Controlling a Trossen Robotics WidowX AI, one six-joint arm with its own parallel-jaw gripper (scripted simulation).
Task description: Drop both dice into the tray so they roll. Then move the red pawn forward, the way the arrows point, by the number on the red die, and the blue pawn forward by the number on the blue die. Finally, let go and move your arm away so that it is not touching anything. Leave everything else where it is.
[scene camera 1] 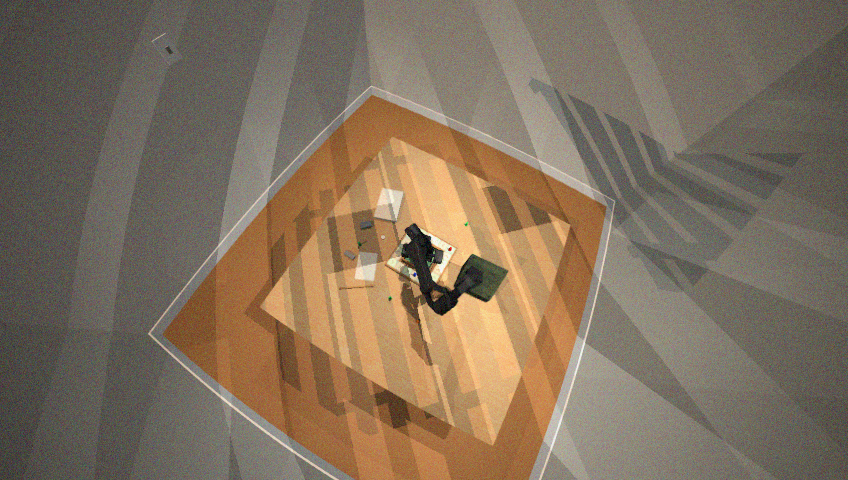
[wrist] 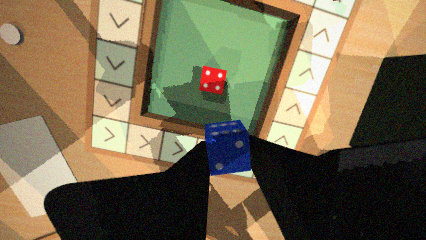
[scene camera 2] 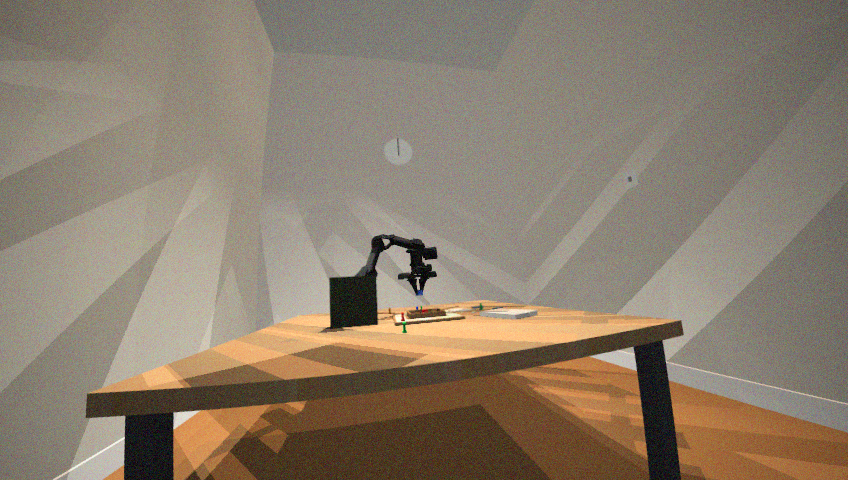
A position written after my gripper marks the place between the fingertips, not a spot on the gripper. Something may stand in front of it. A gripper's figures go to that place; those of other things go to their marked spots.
Labels:
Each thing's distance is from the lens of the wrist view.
my gripper [wrist: 225,144]: 0.11 m
green tray [wrist: 248,47]: 0.21 m

